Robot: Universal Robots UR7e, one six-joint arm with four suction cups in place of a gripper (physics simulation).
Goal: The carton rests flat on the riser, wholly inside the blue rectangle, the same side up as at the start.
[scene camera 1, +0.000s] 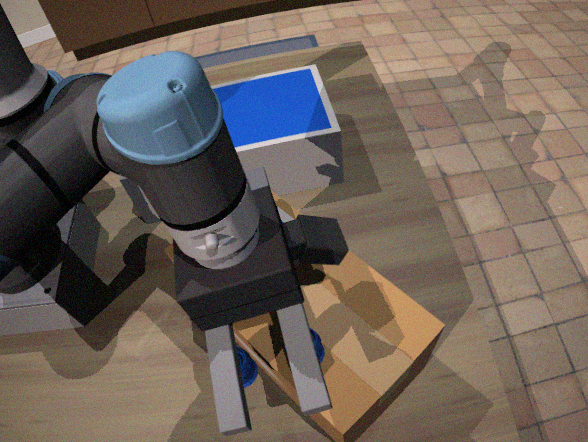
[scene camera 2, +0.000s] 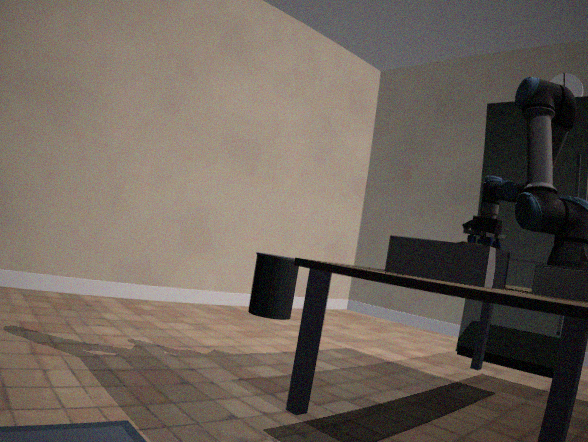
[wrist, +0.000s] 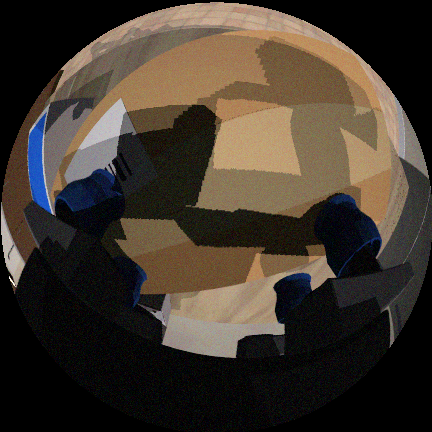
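Pixels of known places: hand, its tool point: (wrist: pixel 217 248); arm's base, origin of its link: (scene camera 2: pixel 568 269).
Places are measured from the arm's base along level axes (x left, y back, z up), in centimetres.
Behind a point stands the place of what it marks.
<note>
The tan carton (scene camera 1: pixel 389 316) {y -51.4, x -26.5, z 5.4 cm} (wrist: pixel 257 144) {y -44.8, x -22.2, z 5.5 cm} lies flat on the wooden table (scene camera 1: pixel 415 210) {y -64.8, x -4.1, z -9.4 cm}, set at an angle in front of the riser. Its white label (wrist: pixel 100 132) {y -45.4, x -14.2, z 5.5 cm} faces up at the end nearest the riser. The grey riser (scene camera 1: pixel 283 162) {y -45.7, x 5.9, z -1.7 cm} carries the blue rectangle (scene camera 1: pixel 275 105) {y -46.8, x 15.4, z 2.6 cm} (wrist: pixel 36 160) {y -46.1, x 11.9, z 2.6 cm} on top, with nothing on it. My suction gripper (scene camera 1: pixel 266 351) (scene camera 2: pixel 482 238) {y -38.5, x -21.3, z 5.0 cm} (wrist: pixel 213 250) {y -38.5, x -21.3, z 5.0 cm} hangs just over the carton's near-left part, its blue cups close to the top face. I cannot tell whether the cups touch it. The arm hides the carton's left end in scene camera 1.
The table's right edge borders a tiled floor (scene camera 1: pixel 468 153). In scene camera 2 the table (scene camera 2: pixel 406 278) {y -32.7, x 54.6, z -9.6 cm} shows from the side, with a dark cylinder (scene camera 2: pixel 272 285) hanging at its left end. A dark mat (scene camera 1: pixel 257 48) lies behind the riser.
</note>
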